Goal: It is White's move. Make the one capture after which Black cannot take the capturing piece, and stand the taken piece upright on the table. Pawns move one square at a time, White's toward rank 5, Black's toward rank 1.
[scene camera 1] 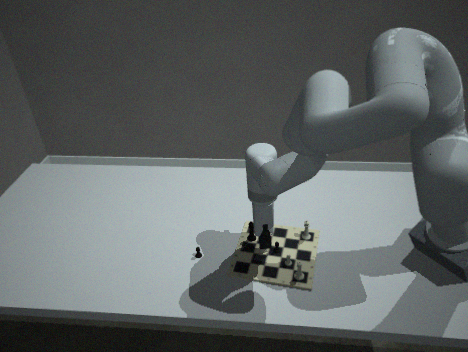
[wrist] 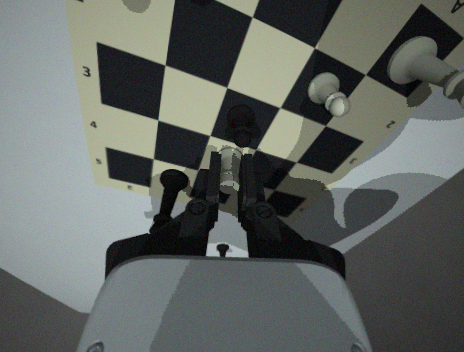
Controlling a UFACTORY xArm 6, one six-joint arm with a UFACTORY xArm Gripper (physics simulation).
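Note:
The chessboard lies on the table. My gripper is low over the board, its fingers closed around a white rook. The rook is upright, beside a black pawn on a dark square; the gripper hides it in the scene view. A white pawn and a taller white piece stand near a corner. Another white piece stands at the back right. A tall black piece stands close beside the gripper.
A black pawn stands upright on the table, left of the board in the scene view. The arm's shadow falls across the board and table. A low raised edge runs along the table's back.

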